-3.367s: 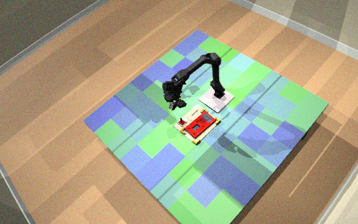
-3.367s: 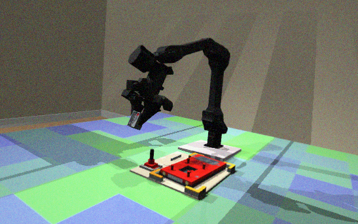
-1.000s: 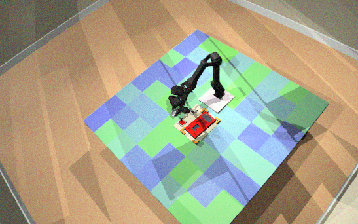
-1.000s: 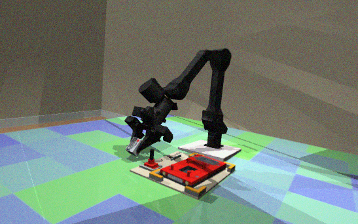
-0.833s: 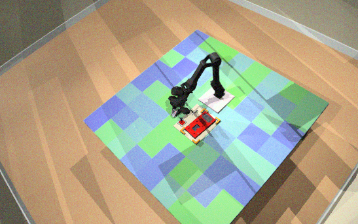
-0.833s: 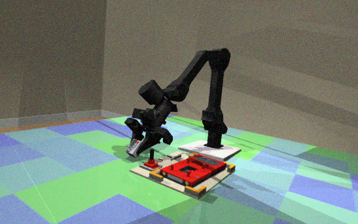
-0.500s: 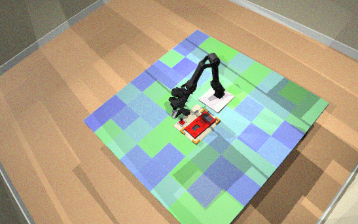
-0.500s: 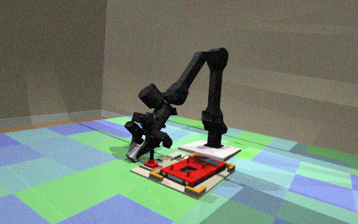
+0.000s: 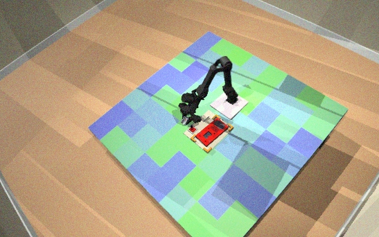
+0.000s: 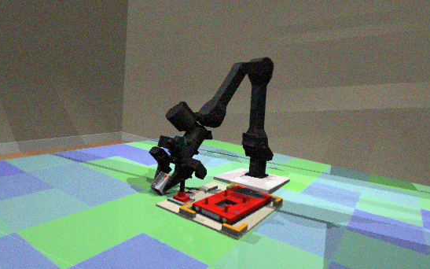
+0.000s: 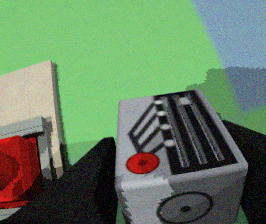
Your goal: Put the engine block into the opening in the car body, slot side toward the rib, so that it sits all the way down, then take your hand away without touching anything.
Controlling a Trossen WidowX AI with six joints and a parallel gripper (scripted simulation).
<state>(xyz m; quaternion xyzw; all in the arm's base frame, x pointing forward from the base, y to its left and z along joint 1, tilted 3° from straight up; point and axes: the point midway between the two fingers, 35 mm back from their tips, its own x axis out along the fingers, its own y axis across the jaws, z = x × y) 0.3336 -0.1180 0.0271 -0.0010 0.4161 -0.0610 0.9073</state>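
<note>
My gripper tip is now 10 mm past the grey engine block and 10 mm below it.
</note>
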